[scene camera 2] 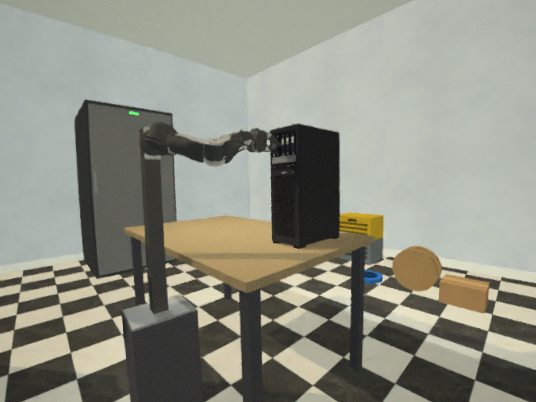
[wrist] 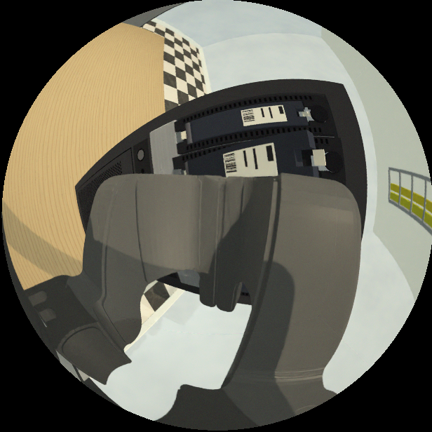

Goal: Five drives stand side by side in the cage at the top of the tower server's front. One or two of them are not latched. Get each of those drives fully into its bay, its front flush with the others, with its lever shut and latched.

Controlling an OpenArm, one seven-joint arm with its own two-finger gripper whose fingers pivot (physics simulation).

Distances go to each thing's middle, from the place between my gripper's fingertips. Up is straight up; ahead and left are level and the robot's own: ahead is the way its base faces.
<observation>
Right now the drive lever (wrist: 267, 156) is 30 mm to the left of my hand and 20 mm ahead of it. The rest, counted from my hand: black tower server (scene camera 2: 305, 195) (200 mm ahead, 190 mm below, 10 mm to the left).
</observation>
